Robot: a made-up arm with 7 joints. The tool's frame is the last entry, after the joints.
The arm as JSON. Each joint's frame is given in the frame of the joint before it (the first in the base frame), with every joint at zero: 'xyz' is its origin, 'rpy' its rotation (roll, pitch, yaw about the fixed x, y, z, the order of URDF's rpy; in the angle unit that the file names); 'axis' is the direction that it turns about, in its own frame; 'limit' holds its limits. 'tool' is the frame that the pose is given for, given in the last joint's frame.
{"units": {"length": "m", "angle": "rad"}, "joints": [
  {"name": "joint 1", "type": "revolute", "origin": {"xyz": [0.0, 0.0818, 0.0], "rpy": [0.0, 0.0, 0.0]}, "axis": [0.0, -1.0, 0.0], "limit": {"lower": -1.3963, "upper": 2.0}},
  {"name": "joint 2", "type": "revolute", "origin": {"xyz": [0.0, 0.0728, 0.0], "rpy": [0.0, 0.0, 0.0]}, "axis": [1.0, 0.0, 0.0], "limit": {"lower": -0.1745, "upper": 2.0}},
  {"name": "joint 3", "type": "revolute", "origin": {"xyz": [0.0, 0.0, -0.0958], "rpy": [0.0, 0.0, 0.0]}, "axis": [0.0, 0.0, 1.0], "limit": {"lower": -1.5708, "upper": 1.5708}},
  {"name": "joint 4", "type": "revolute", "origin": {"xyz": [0.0, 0.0, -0.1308], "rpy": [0.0, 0.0, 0.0]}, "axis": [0.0, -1.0, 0.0], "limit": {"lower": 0.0, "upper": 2.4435}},
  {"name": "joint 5", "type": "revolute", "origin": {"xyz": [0.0, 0.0, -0.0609], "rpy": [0.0, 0.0, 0.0]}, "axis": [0.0, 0.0, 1.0], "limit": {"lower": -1.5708, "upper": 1.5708}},
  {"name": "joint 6", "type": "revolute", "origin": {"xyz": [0.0, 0.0, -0.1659], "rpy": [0.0, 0.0, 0.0]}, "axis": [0.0, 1.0, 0.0], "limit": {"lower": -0.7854, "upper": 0.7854}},
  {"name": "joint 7", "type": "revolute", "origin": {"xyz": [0.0, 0.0, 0.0], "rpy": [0.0, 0.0, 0.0]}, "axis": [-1.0, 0.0, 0.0], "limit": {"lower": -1.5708, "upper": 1.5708}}
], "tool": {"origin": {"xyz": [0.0, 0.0, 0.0], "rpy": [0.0, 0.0, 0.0]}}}
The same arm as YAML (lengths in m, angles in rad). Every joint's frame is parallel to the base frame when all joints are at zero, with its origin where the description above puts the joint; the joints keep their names.
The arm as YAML. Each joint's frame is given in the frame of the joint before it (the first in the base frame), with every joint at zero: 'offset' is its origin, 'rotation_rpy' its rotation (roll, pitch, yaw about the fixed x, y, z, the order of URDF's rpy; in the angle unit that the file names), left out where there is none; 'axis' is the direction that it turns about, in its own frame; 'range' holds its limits. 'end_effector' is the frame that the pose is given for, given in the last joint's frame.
length_unit: m
angle_unit: rad
chain:
  - id: joint 1
    offset: [0.0, 0.0818, 0.0]
    axis: [0.0, -1.0, 0.0]
    range: [-1.3963, 2.0]
  - id: joint 2
    offset: [0.0, 0.0728, 0.0]
    axis: [1.0, 0.0, 0.0]
    range: [-0.1745, 2.0]
  - id: joint 3
    offset: [0.0, 0.0, -0.0958]
    axis: [0.0, 0.0, 1.0]
    range: [-1.5708, 1.5708]
  - id: joint 4
    offset: [0.0, 0.0, -0.1308]
    axis: [0.0, -1.0, 0.0]
    range: [0.0, 2.4435]
  - id: joint 5
    offset: [0.0, 0.0, -0.0609]
    axis: [0.0, 0.0, 1.0]
    range: [-1.5708, 1.5708]
  - id: joint 6
    offset: [0.0, 0.0, -0.1659]
    axis: [0.0, 1.0, 0.0]
    range: [-0.7854, 0.7854]
  - id: joint 7
    offset: [0.0, 0.0, 0.0]
    axis: [-1.0, 0.0, 0.0]
    range: [-1.5708, 1.5708]
end_effector:
  offset: [0.0, 0.0, 0.0]

